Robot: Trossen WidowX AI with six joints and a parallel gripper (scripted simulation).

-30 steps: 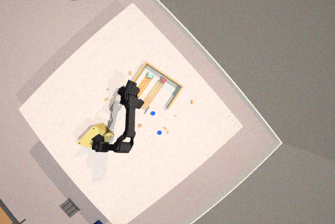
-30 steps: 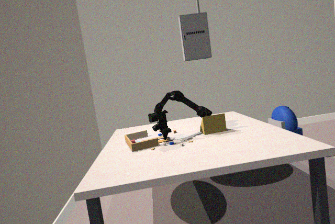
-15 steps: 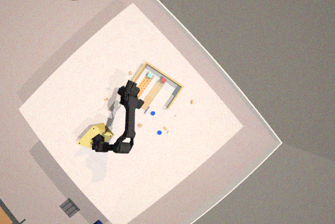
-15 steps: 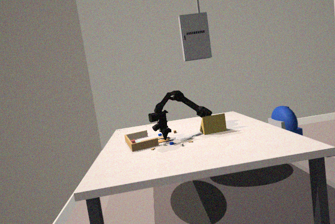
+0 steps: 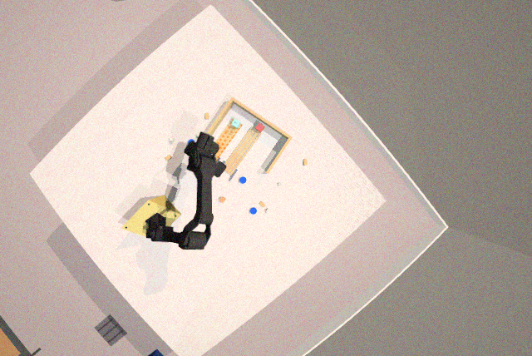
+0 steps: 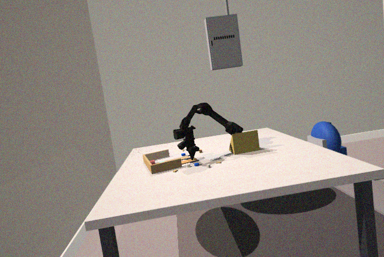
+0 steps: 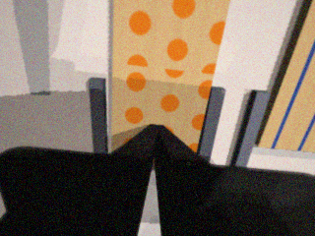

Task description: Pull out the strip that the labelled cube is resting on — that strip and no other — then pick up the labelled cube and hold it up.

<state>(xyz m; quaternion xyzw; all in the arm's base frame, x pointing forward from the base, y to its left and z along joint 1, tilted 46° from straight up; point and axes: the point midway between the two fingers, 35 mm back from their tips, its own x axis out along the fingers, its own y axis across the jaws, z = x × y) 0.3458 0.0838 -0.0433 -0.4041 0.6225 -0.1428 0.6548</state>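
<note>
My gripper tip is 190 mm short of the light teal cube, 60 mm to the right of it and 20 mm below it.
</note>
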